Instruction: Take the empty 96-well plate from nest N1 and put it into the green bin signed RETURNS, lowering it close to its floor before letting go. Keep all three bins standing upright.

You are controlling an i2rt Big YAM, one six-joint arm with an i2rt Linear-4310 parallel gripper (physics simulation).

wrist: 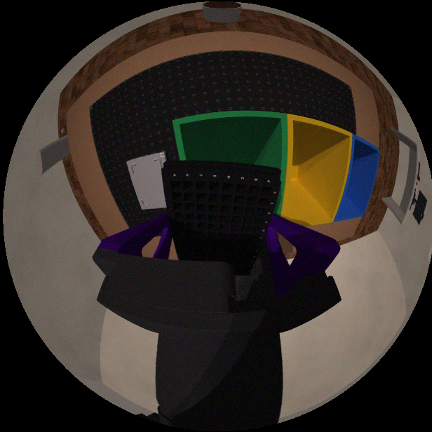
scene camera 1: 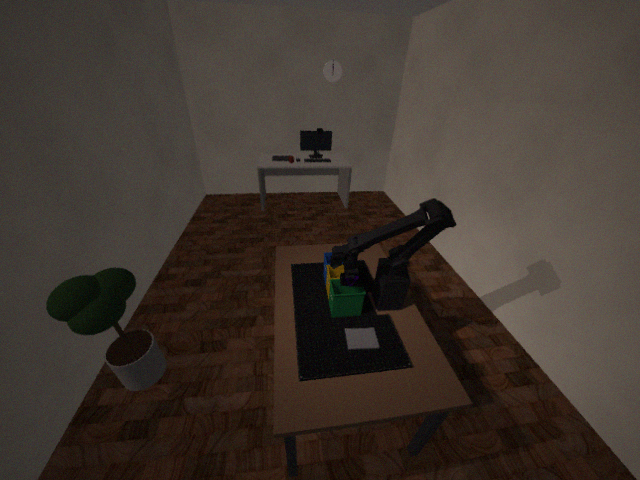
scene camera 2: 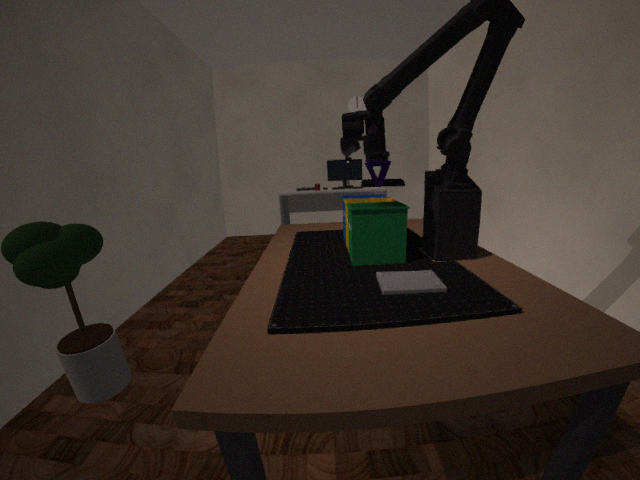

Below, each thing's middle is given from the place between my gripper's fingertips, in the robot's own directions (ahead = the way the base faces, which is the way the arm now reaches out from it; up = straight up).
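Scene:
Black 96-well plate [wrist: 217, 210]: 10 mm above my hand and 10 mm behind it; going by their middles, the nearest to my hand of the things named here. Yellow bin [wrist: 318, 154]: 10 mm ahead of my hand, 150 mm to the right of it, 150 mm below it. Pale nest [scene camera 2: 408, 282]: 50 mm behind my hand, 190 mm to the left of it and 240 mm below it. Green bin [scene camera 2: 377, 230]: 20 mm to the right of my hand, 150 mm below it.

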